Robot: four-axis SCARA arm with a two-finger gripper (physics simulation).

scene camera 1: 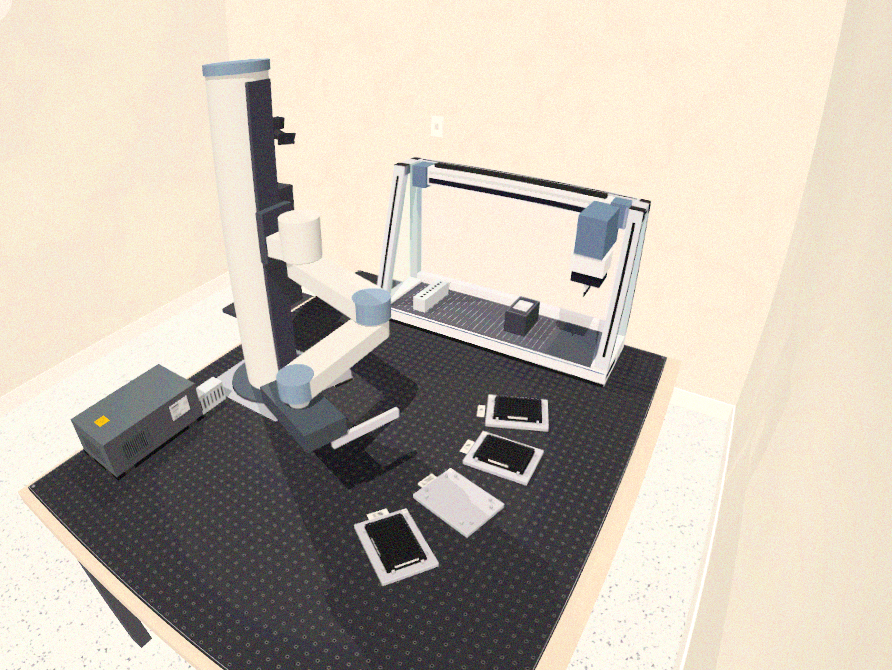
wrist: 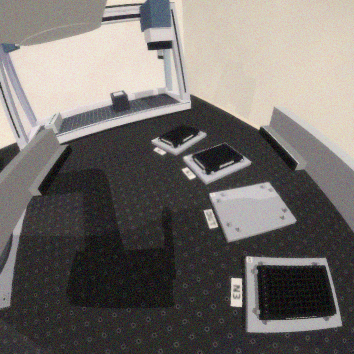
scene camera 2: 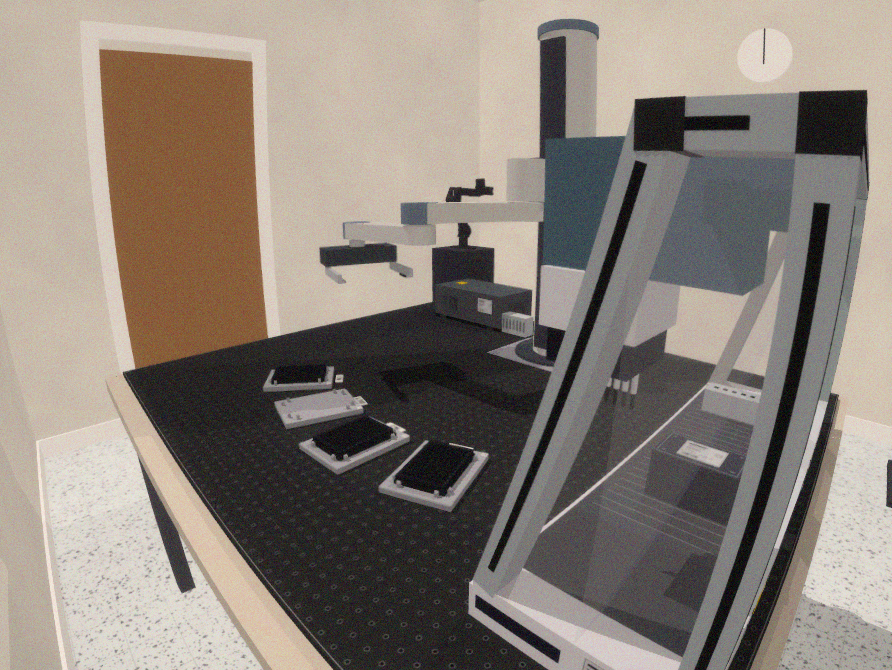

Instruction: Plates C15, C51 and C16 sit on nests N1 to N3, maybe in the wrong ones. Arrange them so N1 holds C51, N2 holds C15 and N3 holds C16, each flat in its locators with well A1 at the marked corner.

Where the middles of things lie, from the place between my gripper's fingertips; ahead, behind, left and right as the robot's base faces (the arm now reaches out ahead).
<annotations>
The plate C16 point(scene camera 1: 397, 547) lies 24 cm below my hand, 15 cm to the right of it and 14 cm ahead of it. Also, from my hand: nest N3 point(scene camera 1: 431, 562) (25 cm below, 15 cm to the right, 14 cm ahead); then out nest point(scene camera 1: 452, 499) (25 cm below, 19 cm ahead, 3 cm to the left); then plate C51 point(scene camera 2: 351, 438) (24 cm below, 22 cm ahead, 21 cm to the left).
</annotations>
